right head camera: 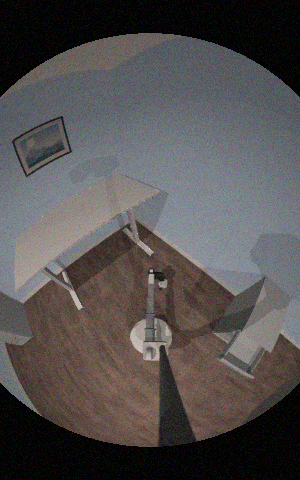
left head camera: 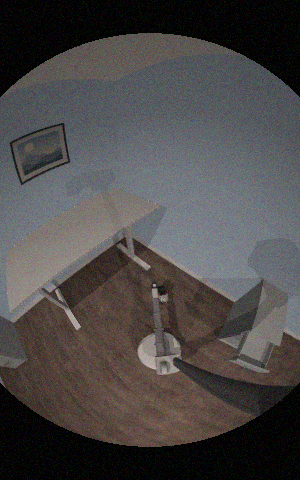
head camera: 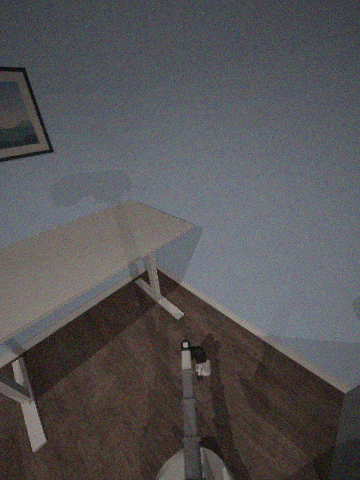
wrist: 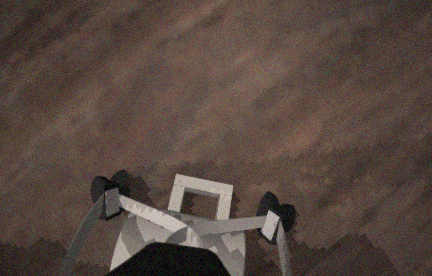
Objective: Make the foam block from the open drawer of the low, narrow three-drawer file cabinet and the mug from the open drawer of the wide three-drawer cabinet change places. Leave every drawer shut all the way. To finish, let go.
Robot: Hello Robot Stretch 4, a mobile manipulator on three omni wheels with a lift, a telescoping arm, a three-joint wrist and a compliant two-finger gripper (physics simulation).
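Observation:
The white mug lies on its side low at the floor, its square handle toward the top of the wrist view. My gripper is open, with one fingertip on each side of the mug and a visible gap to each. The finger bars and the black gripper body hide part of the mug. A grey cabinet at the right has a drawer pulled out, and I make out no object in it. The foam block does not show.
A long table stands along the wall at the left. Another grey cabinet is cut off at the far left. A framed picture hangs on the wall. The arm reaches over brown floor.

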